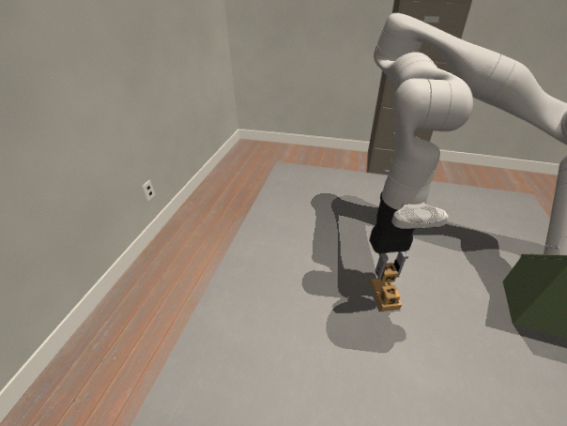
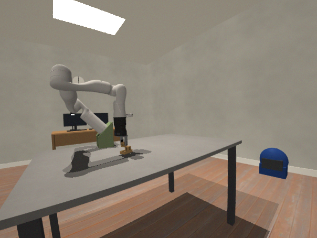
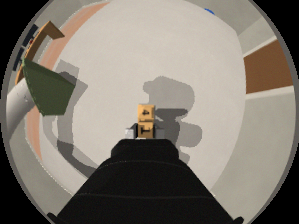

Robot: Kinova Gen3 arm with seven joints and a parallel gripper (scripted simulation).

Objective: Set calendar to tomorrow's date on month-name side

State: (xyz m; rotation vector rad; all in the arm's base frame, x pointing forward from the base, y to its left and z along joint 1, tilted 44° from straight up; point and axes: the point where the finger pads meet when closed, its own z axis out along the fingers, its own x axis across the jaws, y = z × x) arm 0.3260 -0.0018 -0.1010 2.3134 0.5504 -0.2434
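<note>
Right now the tray is 1 cm behind my hand, 1 cm to the left of it and 6 cm below it.
</note>
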